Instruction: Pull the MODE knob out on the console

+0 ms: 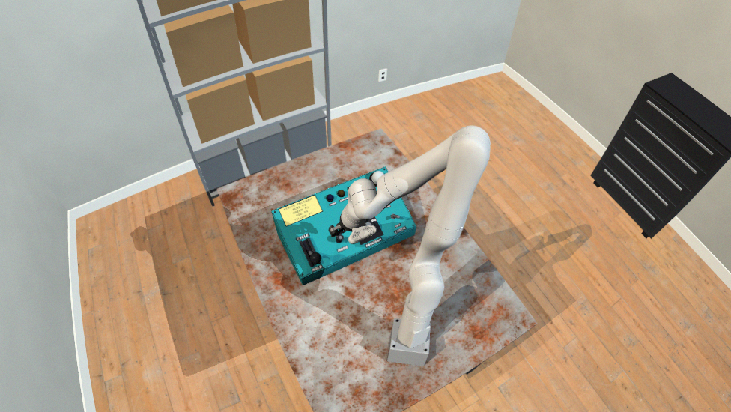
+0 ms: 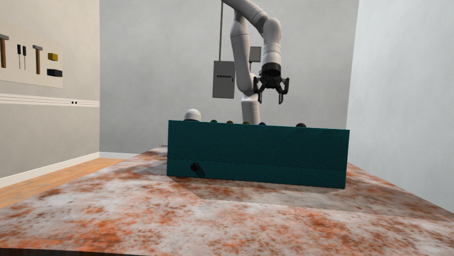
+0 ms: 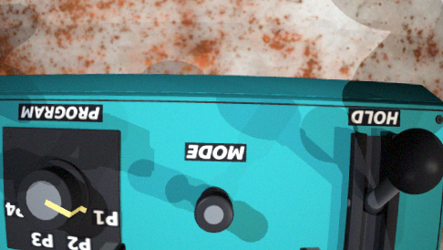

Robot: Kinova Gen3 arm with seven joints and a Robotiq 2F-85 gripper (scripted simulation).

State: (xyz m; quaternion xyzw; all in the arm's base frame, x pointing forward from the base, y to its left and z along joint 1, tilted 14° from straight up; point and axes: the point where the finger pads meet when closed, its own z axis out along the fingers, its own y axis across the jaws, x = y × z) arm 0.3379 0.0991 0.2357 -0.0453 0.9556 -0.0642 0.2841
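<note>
Now: hand 140 mm above the mode knob and 60 mm short of it. From my hand the other things lie so: program dial: 150 mm below, 110 mm to the right, 70 mm ahead; then hold lever: 130 mm below, 120 mm to the left, 30 mm ahead; then check switch: 240 mm to the right, 140 mm below, 70 mm ahead.
</note>
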